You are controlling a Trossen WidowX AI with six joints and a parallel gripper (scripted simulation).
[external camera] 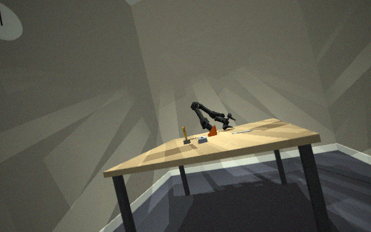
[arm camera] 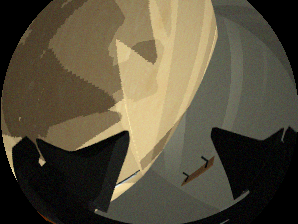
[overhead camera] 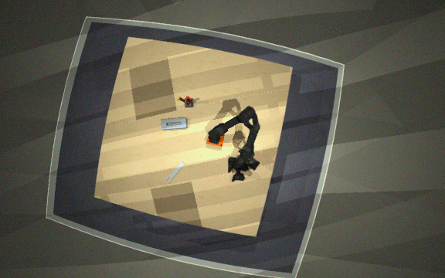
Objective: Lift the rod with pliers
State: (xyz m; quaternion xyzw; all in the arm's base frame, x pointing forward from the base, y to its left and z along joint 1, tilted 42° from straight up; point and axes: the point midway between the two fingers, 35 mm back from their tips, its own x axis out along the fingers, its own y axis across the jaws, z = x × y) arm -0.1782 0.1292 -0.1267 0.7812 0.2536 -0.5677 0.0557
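Now: the yellow handle 440 mm ahead of my gripper tip, 400 mm to the right of it and 50 mm above it. Round my gripper tip: dark holster (420 mm ahead, 410 mm to the right, 40 mm below); then grey channel block (480 mm ahead, 240 mm to the right, 40 mm below); then flat grey forked piece (390 mm ahead, 120 mm to the left, 50 mm below).
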